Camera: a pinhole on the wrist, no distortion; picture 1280 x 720 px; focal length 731.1 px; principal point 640.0 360.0 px. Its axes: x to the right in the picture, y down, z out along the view. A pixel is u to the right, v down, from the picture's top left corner.
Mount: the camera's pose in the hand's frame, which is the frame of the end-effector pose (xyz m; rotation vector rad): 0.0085 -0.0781 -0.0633 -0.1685 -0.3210 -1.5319
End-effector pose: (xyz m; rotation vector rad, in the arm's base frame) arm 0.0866 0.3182 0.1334 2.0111 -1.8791 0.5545
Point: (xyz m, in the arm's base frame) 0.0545 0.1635 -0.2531
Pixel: 672.1 333.1
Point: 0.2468 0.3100 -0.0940
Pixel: 1102.3 115.3
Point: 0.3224 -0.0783 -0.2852
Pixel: 1050.9 617.7
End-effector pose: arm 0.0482 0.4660 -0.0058 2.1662 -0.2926 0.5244
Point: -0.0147 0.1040 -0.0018
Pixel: 285.9 341.2
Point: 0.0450 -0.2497 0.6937
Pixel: outside the picture
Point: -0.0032 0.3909 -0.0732
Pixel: 446.4 84.8
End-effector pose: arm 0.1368 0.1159 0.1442 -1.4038 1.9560 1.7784
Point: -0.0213 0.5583 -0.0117
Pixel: 850.9 361.5
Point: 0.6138 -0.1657 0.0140
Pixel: behind the camera
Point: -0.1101 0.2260 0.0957
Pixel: 404.1 669.3
